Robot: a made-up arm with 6 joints.
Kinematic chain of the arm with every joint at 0, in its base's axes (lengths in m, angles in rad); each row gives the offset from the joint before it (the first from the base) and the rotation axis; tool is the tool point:
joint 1: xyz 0 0 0.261 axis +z
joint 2: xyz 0 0 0 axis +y
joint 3: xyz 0 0 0.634 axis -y
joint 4: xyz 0 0 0 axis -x
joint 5: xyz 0.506 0 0 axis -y
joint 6: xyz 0 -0.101 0 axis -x
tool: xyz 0 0 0
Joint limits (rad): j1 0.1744..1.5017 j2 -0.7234..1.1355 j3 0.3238..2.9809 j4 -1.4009..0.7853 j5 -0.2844..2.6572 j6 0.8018..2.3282
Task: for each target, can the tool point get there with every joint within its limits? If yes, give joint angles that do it. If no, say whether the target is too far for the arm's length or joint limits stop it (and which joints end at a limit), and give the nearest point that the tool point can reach.
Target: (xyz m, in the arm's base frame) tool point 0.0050 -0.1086 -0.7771
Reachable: no: joint limits stop it (at a limit: joint 1, joint 2, joint 3, joint 4) | nearest point 0.8410 0.1308 0.0927 | short by 1.230 m
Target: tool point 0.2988 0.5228 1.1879
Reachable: yes | joints 1.2199 0.8043 2.0928 0.0413 0.9576 1.8581
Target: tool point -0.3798 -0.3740 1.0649
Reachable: yes | joints 0.5901 -0.0747 2.6857 0.1781 1.3453 1.7246
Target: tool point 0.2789 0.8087 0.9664
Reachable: yes | joints 1.3499 0.6518 0.9918 0.3494 1.0913 1.5671
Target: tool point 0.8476 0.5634 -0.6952
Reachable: no: too far | nearest point 0.7088 0.4711 0.0927 | short by 0.805 m
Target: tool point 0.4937 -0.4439 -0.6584
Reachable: no: joint limits stop it (at a limit: joint 1, joint 2, joint 3) | nearest point 0.8547 0.1006 0.1006 | short by 1.001 m
